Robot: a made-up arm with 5 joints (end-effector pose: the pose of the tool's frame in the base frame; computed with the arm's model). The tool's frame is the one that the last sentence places.
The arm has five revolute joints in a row. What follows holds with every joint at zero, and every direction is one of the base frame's. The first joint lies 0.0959 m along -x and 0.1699 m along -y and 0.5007 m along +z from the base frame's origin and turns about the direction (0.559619, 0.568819, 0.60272), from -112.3 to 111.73 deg. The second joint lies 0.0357 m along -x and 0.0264 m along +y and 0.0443 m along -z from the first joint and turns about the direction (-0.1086, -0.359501, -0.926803), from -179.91 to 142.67 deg. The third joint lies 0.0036 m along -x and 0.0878 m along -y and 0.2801 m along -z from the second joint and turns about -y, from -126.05 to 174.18 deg. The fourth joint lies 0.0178 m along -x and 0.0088 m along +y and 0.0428 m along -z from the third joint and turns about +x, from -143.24 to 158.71 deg. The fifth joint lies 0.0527 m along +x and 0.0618 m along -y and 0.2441 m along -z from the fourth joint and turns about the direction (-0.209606, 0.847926, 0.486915), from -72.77 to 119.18 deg. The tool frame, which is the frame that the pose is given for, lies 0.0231 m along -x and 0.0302 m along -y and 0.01 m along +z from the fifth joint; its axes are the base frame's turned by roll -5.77, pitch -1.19 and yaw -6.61 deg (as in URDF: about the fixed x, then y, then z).
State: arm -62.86 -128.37 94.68 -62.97 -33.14
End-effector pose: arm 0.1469 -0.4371 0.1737 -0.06 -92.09 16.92
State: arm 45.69 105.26 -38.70 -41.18 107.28
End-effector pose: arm -0.4785 -0.2245 0.0613 29.98 140.38 10.06
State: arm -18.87 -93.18 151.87 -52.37 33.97
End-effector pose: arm 0.1091 -0.2879 0.2064 23.02 -65.02 -12.83
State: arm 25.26 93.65 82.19 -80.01 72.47
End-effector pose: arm -0.4225 -0.2785 0.2362 -45.18 34.59 -137.97
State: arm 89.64 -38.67 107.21 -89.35 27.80
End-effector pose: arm -0.3194 -0.1561 0.1412 8.13 6.60 -2.98
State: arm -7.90 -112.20 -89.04 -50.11 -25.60
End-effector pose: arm 0.0633 -0.3526 0.0951 -68.08 39.13 136.19
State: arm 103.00 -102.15 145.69 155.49 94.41
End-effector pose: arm -0.3470 -0.4216 0.2807 -71.09 110.21 45.41
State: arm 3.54 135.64 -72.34 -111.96 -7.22
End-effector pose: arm -0.3953 -0.2459 0.1959 -37.92 75.16 -60.15
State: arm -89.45 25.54 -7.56 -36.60 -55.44
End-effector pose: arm -0.2594 -0.7006 0.2684 -94.49 -102.63 -87.41
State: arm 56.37 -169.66 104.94 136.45 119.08
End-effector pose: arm -0.0987 -0.3121 0.2605 -84.84 55.66 23.32
